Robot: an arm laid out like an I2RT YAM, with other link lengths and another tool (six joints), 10 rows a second.
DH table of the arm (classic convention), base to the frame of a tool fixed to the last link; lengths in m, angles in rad. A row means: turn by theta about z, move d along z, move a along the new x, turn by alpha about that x. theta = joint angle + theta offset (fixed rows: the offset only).
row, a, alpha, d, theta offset
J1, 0.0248, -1.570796, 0.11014, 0
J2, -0.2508, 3.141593, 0, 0
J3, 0.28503, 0, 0, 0.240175
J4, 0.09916, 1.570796, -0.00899, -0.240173
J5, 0, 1.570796, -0.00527, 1.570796
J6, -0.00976, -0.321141, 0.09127, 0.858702
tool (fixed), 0, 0, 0.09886, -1.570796
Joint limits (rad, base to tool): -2.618..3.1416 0..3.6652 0..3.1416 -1.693..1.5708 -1.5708..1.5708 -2.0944..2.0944
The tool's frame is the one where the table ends.
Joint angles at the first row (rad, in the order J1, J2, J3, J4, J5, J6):
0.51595 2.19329 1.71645 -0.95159 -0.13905 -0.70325
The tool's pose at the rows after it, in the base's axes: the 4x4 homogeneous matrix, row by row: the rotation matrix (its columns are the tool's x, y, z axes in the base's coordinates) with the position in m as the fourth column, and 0 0 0 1 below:
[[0.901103, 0.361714, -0.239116, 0.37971], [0.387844, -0.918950, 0.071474, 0.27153], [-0.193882, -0.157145, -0.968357, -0.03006], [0, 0, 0, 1]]
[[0.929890, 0.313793, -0.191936, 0.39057], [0.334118, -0.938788, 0.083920, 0.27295], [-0.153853, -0.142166, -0.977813, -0.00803], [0, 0, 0, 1]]
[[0.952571, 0.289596, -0.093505, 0.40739], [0.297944, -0.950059, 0.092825, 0.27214], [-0.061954, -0.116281, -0.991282, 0.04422], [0, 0, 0, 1]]
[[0.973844, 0.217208, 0.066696, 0.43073], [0.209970, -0.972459, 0.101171, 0.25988], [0.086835, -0.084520, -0.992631, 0.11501], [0, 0, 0, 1]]
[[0.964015, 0.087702, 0.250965, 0.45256], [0.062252, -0.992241, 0.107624, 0.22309], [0.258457, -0.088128, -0.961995, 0.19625], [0, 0, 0, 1]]
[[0.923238, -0.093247, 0.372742, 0.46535], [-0.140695, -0.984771, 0.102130, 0.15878], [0.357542, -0.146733, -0.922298, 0.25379], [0, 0, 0, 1]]
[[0.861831, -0.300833, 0.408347, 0.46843], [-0.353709, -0.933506, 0.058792, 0.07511], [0.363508, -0.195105, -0.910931, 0.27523], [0, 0, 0, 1]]
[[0.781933, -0.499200, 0.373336, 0.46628], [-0.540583, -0.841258, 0.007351, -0.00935], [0.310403, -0.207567, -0.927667, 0.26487], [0, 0, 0, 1]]
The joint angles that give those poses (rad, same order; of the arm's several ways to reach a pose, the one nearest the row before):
0.51594 2.18567 1.71876 -0.95809 -0.13752 -0.69792
0.51595 2.15287 1.74738 -0.97488 -0.10624 -0.64336
0.51556 2.08304 1.82136 -1.03095 -0.05398 -0.61628
0.50184 1.98729 1.90528 -1.07367 0.03605 -0.56667
0.44691 1.86674 1.97201 -1.09845 0.12494 -0.51059
0.32635 1.75764 1.98998 -1.11411 0.15774 -0.44156
0.15277 1.69736 1.98958 -1.15378 0.15621 -0.38015
-0.03338 1.70232 1.98499 -1.19420 0.14400 -0.33589

